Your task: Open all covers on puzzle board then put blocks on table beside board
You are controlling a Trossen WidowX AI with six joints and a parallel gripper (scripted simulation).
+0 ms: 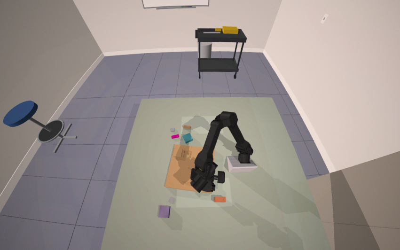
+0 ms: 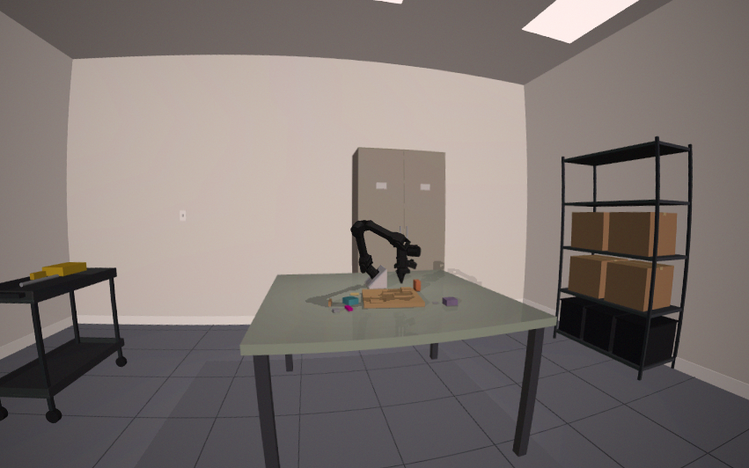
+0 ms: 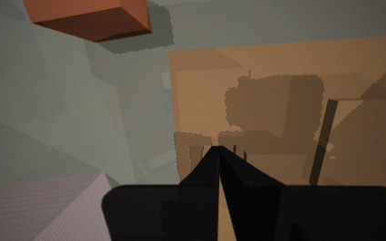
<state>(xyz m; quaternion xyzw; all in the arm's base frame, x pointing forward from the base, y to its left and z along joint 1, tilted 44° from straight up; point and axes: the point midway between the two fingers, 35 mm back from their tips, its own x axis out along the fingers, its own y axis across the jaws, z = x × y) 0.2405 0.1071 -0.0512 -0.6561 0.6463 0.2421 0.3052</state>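
Now: the orange block 8 cm behind my gripper tip, 11 cm to the left of it and 3 cm below it. Also, from my gripper tip: purple block (24 cm ahead, 19 cm to the left, 5 cm below); magenta bar (24 cm ahead, 31 cm to the right, 6 cm below); teal block (15 cm ahead, 30 cm to the right, 5 cm below).
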